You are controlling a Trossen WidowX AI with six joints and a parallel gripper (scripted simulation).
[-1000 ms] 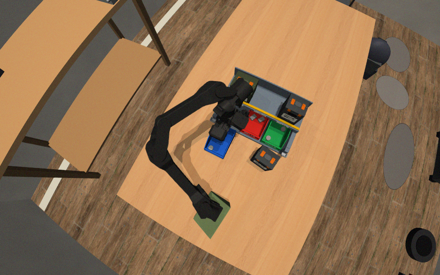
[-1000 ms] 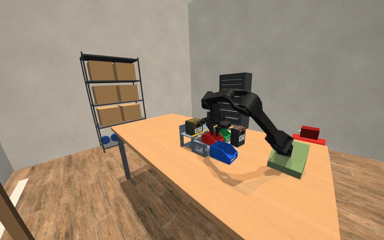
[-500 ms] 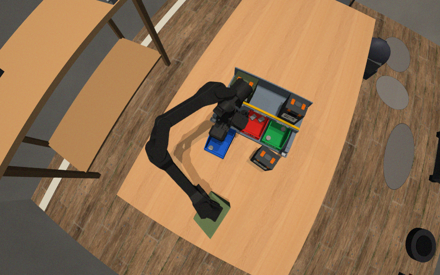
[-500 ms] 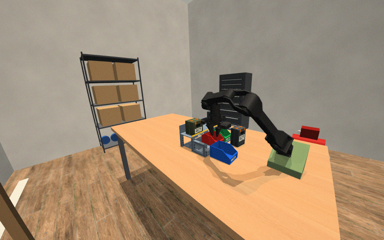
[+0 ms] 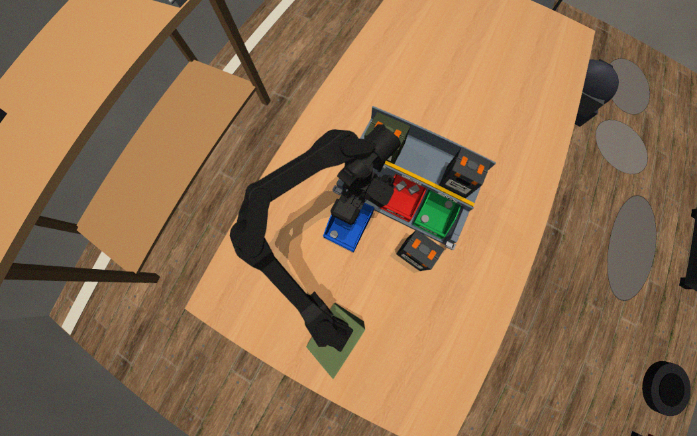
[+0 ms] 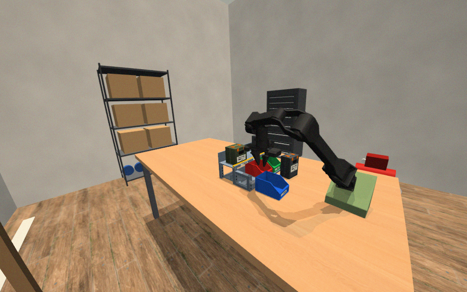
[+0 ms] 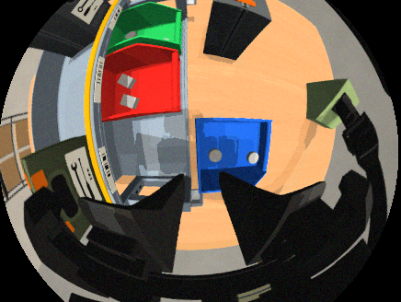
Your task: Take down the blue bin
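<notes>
My gripper is now 12 cm above the blue open bin and 6 cm past it. The rest, counted from my hand: olive case (17 cm ahead, 1 cm to the left); red bin (11 cm to the right, 11 cm below, 10 cm ahead); green bin (22 cm to the right, 11 cm below, 10 cm ahead).
</notes>
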